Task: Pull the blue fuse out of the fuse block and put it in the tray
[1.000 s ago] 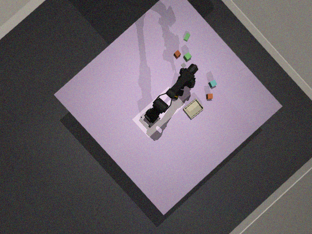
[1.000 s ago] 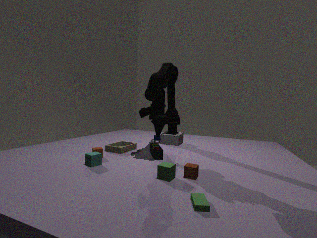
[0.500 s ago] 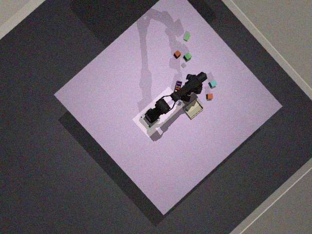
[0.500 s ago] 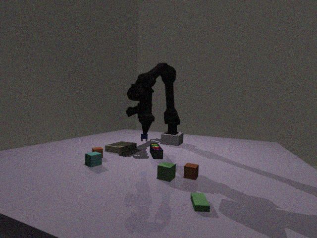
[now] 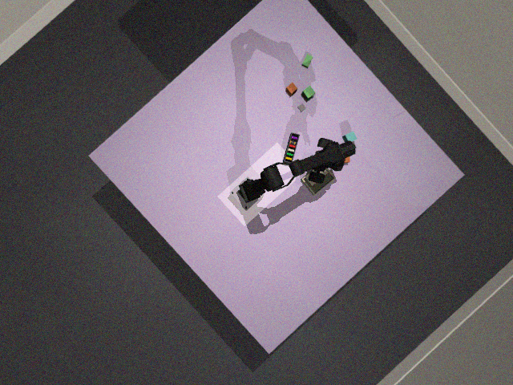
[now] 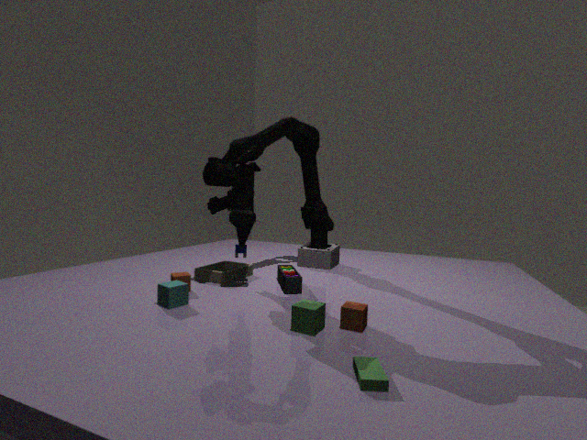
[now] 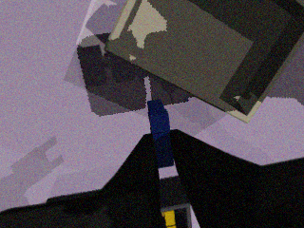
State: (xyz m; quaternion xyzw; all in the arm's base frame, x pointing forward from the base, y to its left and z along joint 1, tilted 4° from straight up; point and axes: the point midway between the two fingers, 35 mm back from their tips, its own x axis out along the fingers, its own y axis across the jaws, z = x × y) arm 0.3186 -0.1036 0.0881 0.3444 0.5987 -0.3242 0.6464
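Right now the tray is 20 mm behind my gripper tip, 70 mm to the right of it and 90 mm below it. Also, from my gripper tip: teal cube (220 mm ahead, 20 mm to the right, 70 mm below); then blue fuse (10 mm below); then green cube (210 mm ahead, 270 mm to the left, 70 mm below).
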